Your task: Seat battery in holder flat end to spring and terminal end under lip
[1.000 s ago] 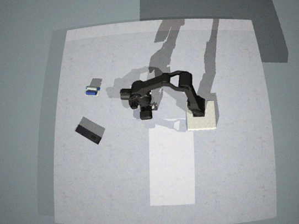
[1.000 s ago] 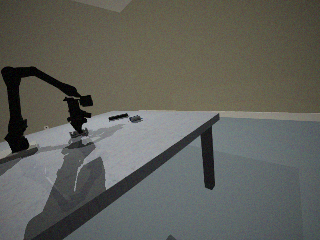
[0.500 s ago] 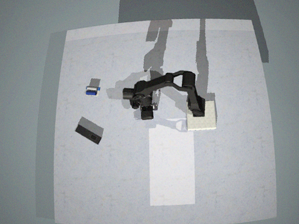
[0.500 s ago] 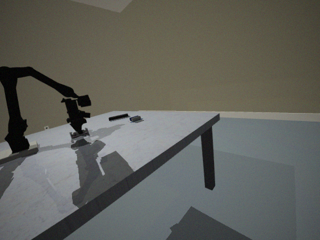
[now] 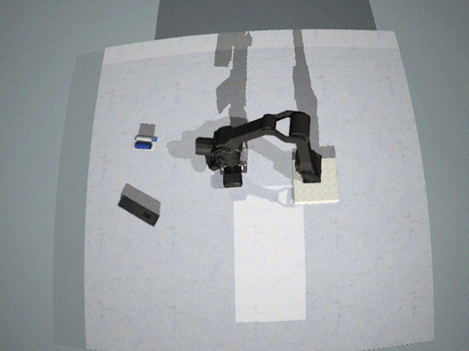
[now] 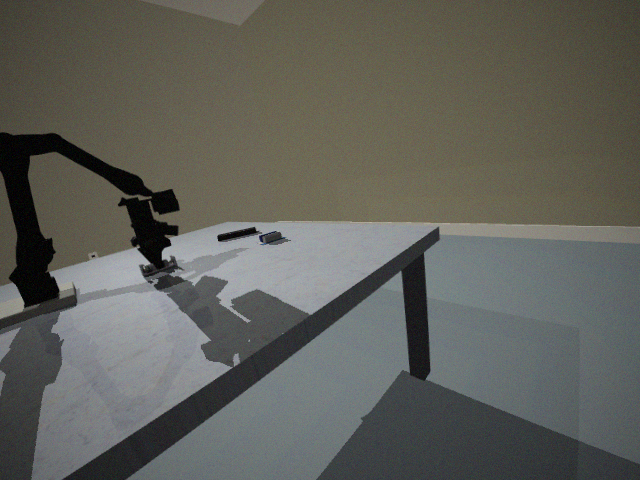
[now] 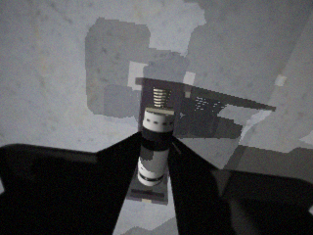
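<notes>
Right now my gripper tip is 10 mm below the battery. From my gripper tip the other things lie so: white pack (340 mm ahead, 110 mm to the right); flat black bar (350 mm ahead, 150 mm to the left, 10 mm above).
</notes>
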